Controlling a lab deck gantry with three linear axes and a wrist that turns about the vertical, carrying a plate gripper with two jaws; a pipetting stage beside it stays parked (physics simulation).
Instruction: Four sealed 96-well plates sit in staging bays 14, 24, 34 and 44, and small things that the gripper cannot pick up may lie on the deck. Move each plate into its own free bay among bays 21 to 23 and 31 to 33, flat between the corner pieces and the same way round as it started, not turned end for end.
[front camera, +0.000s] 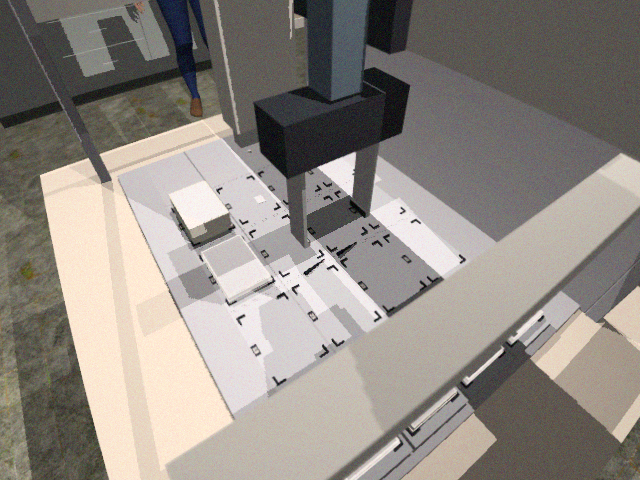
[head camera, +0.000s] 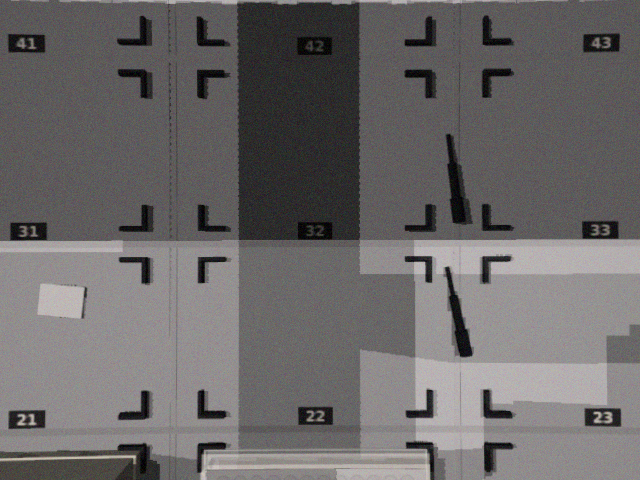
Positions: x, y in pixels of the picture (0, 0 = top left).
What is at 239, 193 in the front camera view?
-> A bay 21.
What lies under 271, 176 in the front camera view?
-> A bay 31.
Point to a small pale scrap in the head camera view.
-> At 54, 300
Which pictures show my gripper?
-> The front camera view only.
